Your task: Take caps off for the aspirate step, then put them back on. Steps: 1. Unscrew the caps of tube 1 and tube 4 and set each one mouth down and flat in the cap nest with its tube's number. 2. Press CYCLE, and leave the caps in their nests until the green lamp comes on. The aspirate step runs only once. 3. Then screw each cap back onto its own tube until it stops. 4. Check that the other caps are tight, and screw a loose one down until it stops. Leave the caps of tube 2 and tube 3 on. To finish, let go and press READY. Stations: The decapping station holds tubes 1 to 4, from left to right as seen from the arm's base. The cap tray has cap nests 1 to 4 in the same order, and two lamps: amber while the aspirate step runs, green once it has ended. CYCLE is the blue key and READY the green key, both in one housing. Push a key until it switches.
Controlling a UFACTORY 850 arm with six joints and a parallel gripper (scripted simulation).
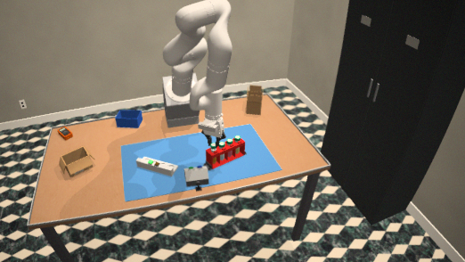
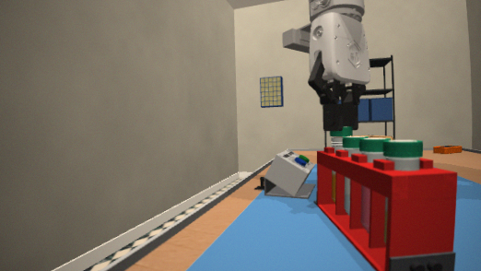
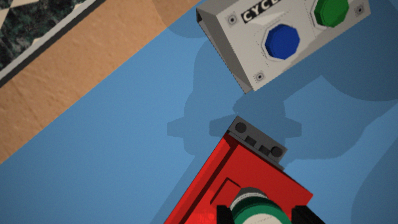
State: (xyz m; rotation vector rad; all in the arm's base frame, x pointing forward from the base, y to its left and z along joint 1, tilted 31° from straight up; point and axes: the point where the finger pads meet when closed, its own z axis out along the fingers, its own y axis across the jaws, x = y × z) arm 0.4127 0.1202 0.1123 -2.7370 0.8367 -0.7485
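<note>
My hand is 80 mm short of the blue cycle key, 90 mm to the left of it and 80 mm above it. Round my hand: green cap (60 mm behind, 140 mm to the left, 40 mm below); key housing (100 mm ahead, 110 mm to the right, 100 mm below); tube cap (20 mm below).
</note>
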